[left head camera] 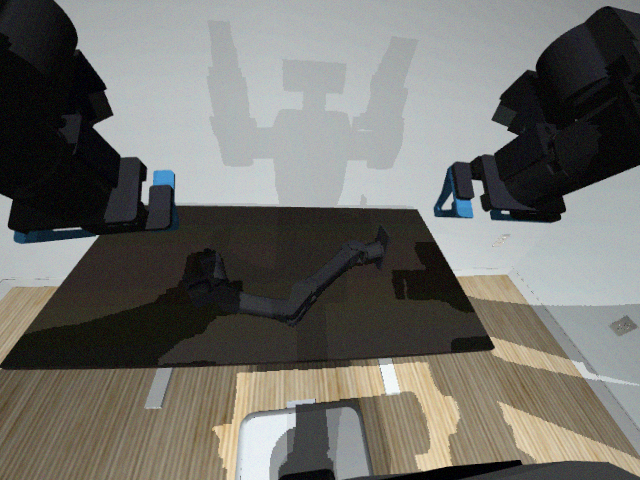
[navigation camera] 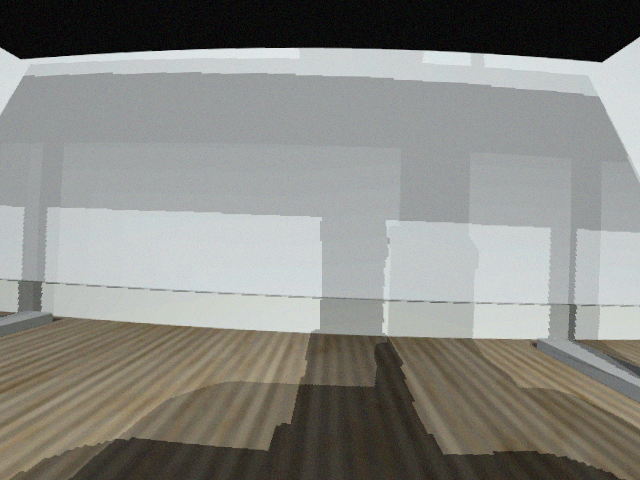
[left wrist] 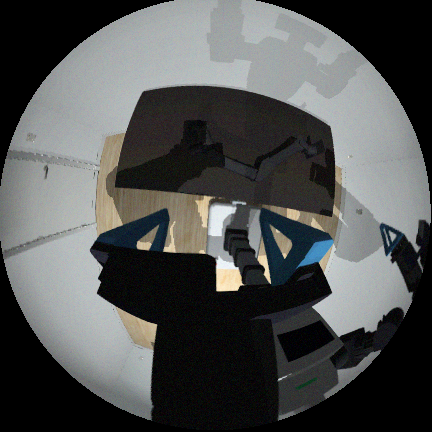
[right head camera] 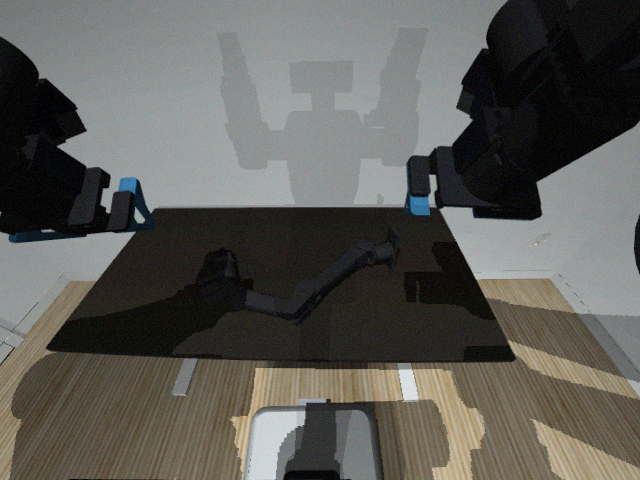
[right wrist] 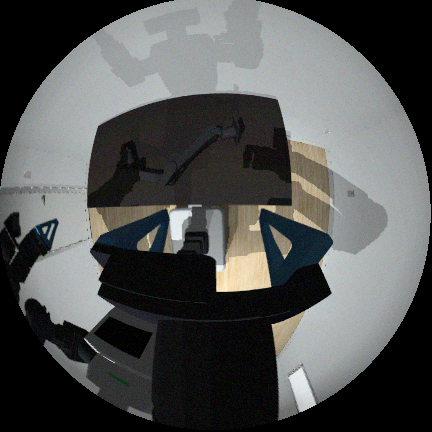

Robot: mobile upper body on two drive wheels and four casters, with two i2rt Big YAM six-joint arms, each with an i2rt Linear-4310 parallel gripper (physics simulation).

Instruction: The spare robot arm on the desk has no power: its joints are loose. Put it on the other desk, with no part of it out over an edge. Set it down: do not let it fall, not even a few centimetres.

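The dark spare arm (left head camera: 323,277) (right head camera: 330,280) (left wrist: 275,156) (right wrist: 195,151) lies bent across the black desk (left head camera: 392,330) (right head camera: 387,335) (left wrist: 300,195) (right wrist: 240,190). Its flat end plate (left head camera: 382,246) stands on edge at the right, and its bulky end (left head camera: 206,276) is at the left, partly in shadow. All of it is inside the desk edges. My left gripper (left head camera: 111,227) (right head camera: 95,227) (left wrist: 213,212) is open and empty, high at the left. My right gripper (left head camera: 480,214) (right head camera: 457,211) (right wrist: 213,213) is open and empty, high at the right. Neither touches the arm. The other desk does not show.
My white base (left head camera: 258,434) (right head camera: 266,428) is close to the desk's near edge. Pale desk feet (left head camera: 159,388) (left head camera: 389,377) stick out below that edge. A wall (left head camera: 310,31) stands behind the desk. The desk's dark underside (navigation camera: 310,23) spans the top of the navigation view.
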